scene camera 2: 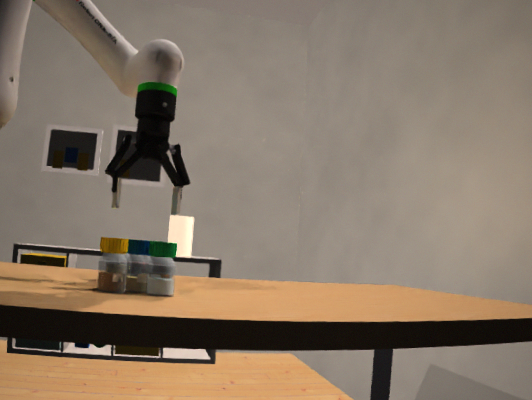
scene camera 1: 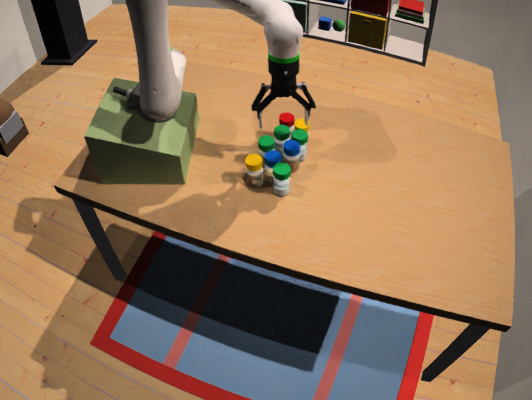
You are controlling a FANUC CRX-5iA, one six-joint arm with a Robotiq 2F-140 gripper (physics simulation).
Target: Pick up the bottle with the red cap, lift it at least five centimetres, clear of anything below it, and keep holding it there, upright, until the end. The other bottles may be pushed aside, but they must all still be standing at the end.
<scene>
The pictures show: my gripper and a blue-capped bottle.
My gripper shows as well in scene camera 1.
</scene>
